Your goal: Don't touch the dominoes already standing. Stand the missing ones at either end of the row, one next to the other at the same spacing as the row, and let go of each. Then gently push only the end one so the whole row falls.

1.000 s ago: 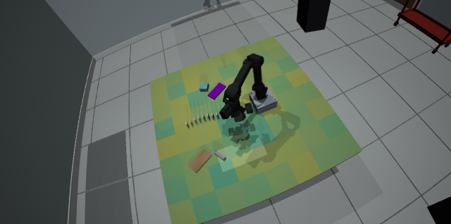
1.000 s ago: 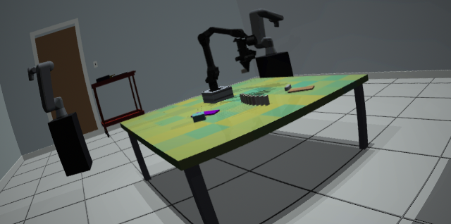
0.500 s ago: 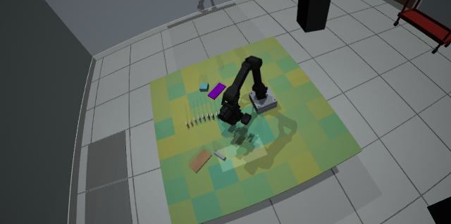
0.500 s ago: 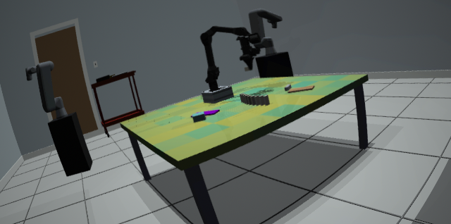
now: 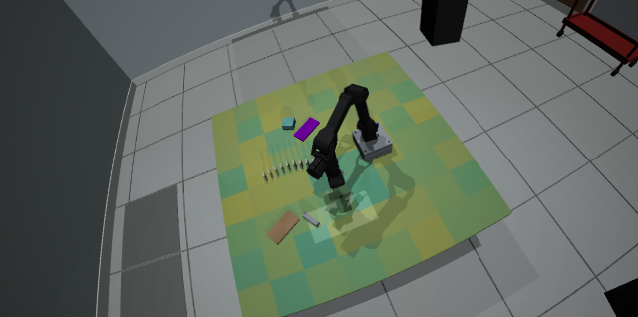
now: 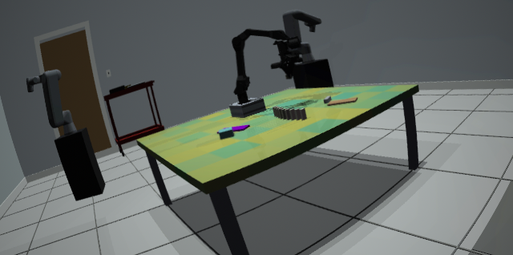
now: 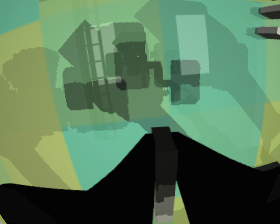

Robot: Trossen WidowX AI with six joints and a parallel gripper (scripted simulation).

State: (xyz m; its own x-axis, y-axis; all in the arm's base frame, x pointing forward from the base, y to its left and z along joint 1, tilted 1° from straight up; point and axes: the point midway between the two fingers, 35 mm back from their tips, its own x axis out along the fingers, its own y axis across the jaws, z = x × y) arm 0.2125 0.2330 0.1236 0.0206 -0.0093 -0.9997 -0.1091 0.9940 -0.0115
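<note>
The grey piece is 150 mm ahead of my gripper tip, 120 mm to the left of it and 150 mm below it. The rest, counted from my gripper tip: teal block (200 mm ahead, 480 mm to the right, 150 mm below); then flat purple piece (100 mm ahead, 420 mm to the right, 160 mm below); then flat brown board (290 mm ahead, 130 mm to the left, 160 mm below).
</note>
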